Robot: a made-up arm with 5 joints.
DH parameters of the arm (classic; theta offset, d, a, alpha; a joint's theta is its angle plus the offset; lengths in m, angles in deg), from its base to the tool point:
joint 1: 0 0.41 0 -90
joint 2: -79.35 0 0.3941 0
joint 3: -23.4 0 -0.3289 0
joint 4: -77.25 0 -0.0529 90
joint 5: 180 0.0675 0 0
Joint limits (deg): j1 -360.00..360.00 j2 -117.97..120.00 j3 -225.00..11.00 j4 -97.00..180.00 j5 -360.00..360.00
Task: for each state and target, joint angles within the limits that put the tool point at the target. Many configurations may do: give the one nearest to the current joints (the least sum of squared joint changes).
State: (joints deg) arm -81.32 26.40 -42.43 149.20 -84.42
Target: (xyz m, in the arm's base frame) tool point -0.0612 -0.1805 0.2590
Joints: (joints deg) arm -108.73 65.73 -29.76 135.09 -84.42
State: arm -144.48 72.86 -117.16 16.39 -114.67
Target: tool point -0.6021 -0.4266 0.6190
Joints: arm -144.68 44.81 -117.90 14.82 -114.67
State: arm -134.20 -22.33 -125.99 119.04 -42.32
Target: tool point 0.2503 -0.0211 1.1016
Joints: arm -184.82 -41.27 -147.78 103.85 -42.32
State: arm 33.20 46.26 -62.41 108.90 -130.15
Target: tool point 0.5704 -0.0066 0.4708
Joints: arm -0.66 35.17 -89.26 101.97 -130.15
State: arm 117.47 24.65 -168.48 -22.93 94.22
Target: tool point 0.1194 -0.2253 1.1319
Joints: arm 117.92 -15.82 -176.58 -17.83 94.22
